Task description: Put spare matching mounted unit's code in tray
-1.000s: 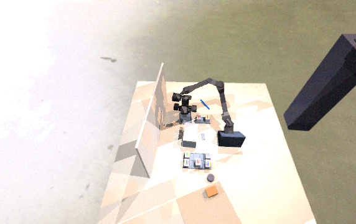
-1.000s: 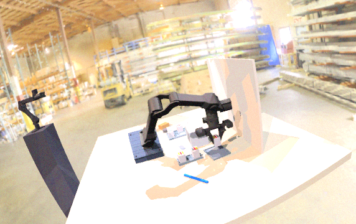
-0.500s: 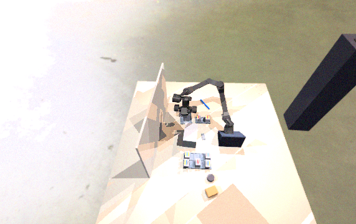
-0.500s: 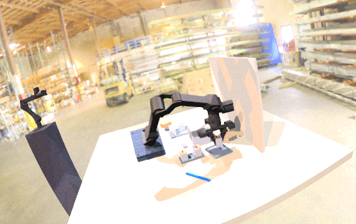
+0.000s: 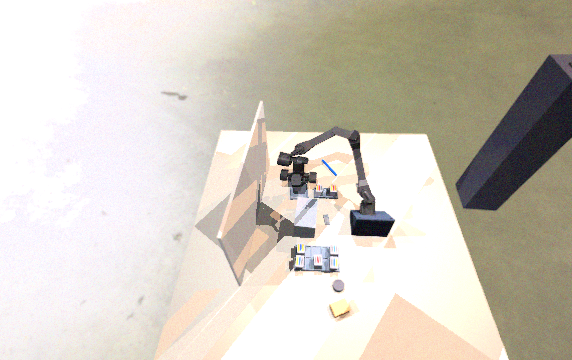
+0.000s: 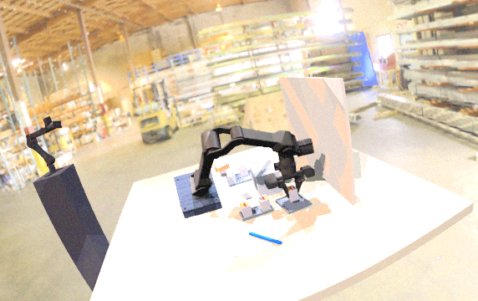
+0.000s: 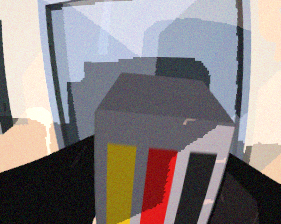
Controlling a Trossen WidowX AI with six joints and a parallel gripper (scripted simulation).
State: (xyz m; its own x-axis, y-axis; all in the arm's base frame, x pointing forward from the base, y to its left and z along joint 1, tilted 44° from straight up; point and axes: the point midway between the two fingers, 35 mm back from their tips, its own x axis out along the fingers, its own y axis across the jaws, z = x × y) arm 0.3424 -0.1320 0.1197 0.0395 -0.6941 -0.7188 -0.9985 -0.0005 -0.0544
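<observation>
The grey spare block is 2 cm above my gripper tip. Round my gripper tip: mounted unit (5 cm behind, 21 cm to the left, 2 cm above); then small rack (15 cm behind, 2 cm to the left, 2 cm below); then flat grey-blue tray (3 cm below).
</observation>
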